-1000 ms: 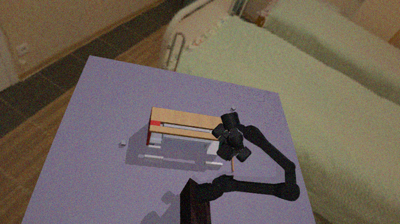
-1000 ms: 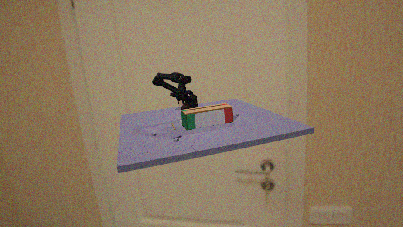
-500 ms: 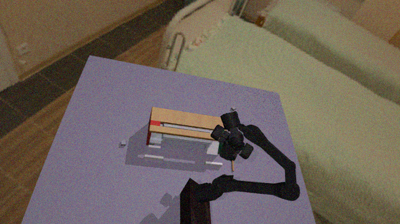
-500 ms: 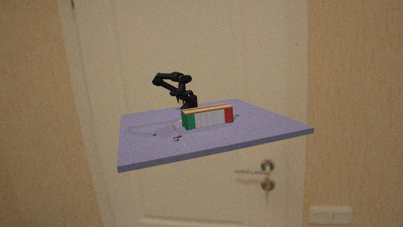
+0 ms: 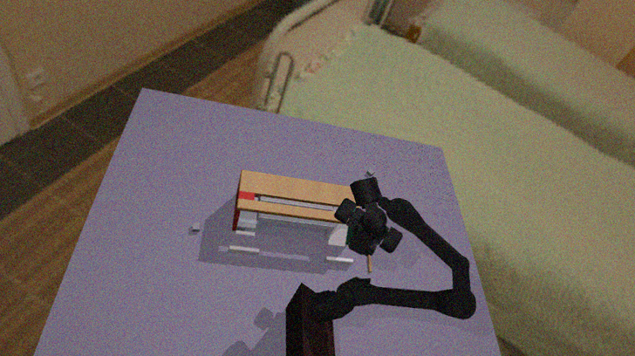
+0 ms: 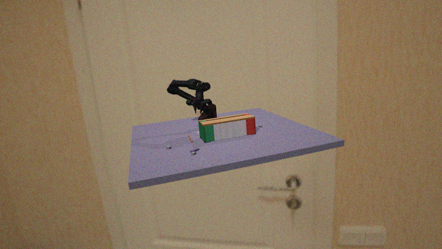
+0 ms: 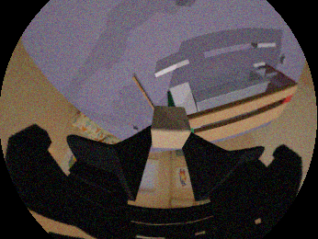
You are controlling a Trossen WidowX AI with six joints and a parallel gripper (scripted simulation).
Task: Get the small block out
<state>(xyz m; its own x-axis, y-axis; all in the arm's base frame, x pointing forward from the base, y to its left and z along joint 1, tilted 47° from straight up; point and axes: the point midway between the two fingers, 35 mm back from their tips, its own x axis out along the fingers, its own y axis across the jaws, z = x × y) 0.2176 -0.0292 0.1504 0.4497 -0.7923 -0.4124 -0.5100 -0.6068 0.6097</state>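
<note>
My gripper tip is now 10 mm past the tan block, 10 mm to the right of it and 10 mm below it. Also, from my gripper tip: box: 80 mm ahead, 180 mm to the left, 110 mm below; thin tan stick: 40 mm ahead, 90 mm to the right, 170 mm below.
</note>
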